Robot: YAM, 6 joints.
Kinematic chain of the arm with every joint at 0, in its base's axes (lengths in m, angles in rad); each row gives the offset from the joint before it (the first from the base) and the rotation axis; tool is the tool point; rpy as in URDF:
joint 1: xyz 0 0 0.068 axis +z
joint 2: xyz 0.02 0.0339 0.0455 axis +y
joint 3: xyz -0.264 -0.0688 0 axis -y
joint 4: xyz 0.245 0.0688 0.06 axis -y
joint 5: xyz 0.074 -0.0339 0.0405 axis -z
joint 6: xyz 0.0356 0 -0.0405 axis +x
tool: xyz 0 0 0 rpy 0 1.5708 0
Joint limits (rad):
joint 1: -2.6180..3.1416
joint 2: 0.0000..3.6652
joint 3: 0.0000..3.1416
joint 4: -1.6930..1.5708
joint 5: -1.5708..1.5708
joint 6: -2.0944..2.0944
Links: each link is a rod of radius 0.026 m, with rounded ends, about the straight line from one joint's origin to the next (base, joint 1, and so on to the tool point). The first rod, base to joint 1, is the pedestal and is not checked.
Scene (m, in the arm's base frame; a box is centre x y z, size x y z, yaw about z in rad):
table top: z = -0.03
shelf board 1: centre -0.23 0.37 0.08 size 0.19 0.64 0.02 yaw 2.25
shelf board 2: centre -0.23 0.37 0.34 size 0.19 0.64 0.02 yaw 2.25
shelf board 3: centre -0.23 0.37 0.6 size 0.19 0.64 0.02 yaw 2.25
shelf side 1: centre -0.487 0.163 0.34 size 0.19 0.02 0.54 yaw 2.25
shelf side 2: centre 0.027 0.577 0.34 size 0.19 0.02 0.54 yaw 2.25
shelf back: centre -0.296 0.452 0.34 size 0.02 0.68 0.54 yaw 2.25
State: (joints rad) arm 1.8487 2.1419 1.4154 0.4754 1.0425 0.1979
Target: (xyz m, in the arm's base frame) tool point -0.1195 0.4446 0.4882
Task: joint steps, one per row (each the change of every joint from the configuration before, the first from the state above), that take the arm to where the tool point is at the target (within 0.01 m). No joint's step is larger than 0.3 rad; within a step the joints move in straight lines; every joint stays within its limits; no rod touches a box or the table.
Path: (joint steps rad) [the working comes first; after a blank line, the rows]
Joints at the target: 1.8919 2.0567 2.1540 0.5381 0.8581 0.1979
Straight joint move there: touches shelf board 2.

1: -0.0770 -0.1771 -0.2125 -0.0462 0.0469 0.0000
2: -0.0770 -0.1772 -0.2125 -0.0462 0.0468 0.0000
3: -0.0770 -0.1771 -0.2125 -0.0462 0.0469 0.0000
4: 0.0142 -0.0817 0.2159 0.0245 -0.0454 0.0000
5: 0.0142 -0.0817 0.2159 0.0244 -0.0454 0.0000
6: 0.0142 -0.0817 0.2159 0.0244 -0.0454 0.0000
7: 0.0772 0.2304 0.2428 0.0426 -0.0629 0.0000
8: 0.0772 0.2305 0.2428 0.0427 -0.0629 0.0000
9: 0.0772 0.2304 0.2428 0.0427 -0.0630 0.0000

